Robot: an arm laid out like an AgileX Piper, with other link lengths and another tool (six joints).
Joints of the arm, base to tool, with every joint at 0 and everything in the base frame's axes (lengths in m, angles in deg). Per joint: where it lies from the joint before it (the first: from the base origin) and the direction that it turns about. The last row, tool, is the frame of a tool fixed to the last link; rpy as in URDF.
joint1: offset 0 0 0.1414 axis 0 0 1
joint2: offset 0 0 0 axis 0 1 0
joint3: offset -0.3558 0 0.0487 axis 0 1 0
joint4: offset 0.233 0 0.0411 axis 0.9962 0 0.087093
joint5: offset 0 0 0 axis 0 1 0
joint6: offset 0.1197 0 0.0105 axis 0.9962 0 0.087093
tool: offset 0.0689 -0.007 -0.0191 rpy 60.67 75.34 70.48
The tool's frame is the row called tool.
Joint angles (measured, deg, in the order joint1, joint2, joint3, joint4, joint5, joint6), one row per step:
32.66 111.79 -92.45 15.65 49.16 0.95
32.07 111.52 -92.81 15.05 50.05 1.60
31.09 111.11 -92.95 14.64 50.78 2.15
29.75 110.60 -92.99 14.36 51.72 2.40
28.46 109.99 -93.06 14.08 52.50 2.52
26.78 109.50 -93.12 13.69 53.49 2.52
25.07 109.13 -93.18 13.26 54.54 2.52
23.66 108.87 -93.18 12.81 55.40 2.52
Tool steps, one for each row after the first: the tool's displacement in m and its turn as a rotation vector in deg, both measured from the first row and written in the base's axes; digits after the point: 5 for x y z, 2 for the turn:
0.00168 -0.00577 0.00287 -0.39 0.18 -0.78
0.00447 -0.01413 0.00602 -0.62 0.35 -1.96
0.00755 -0.02526 0.00931 -0.92 0.65 -3.23
0.01051 -0.03600 0.01369 -1.12 0.65 -4.38
0.01450 -0.04992 0.01675 -1.61 0.85 -5.75
0.01819 -0.06416 0.01877 -2.21 1.21 -7.14
0.02090 -0.07622 0.01980 -2.83 1.56 -8.27

